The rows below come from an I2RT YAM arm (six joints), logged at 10 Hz.
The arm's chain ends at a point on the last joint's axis. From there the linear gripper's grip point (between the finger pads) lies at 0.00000 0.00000 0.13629 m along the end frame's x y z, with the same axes.
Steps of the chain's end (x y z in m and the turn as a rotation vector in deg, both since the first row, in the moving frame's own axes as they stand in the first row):
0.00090, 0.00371, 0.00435, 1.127, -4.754, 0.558
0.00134, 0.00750, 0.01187, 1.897, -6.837, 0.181
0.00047, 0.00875, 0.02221, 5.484, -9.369, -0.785
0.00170, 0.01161, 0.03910, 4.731, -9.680, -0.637
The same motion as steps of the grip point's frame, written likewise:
-0.01038, 0.00098, 0.00385, 1.127, -4.754, 0.558
-0.01487, 0.00297, 0.01083, 1.897, -6.837, 0.181
-0.02177, -0.00406, 0.01977, 5.484, -9.369, -0.785
-0.02125, 0.00055, 0.03670, 4.731, -9.680, -0.637

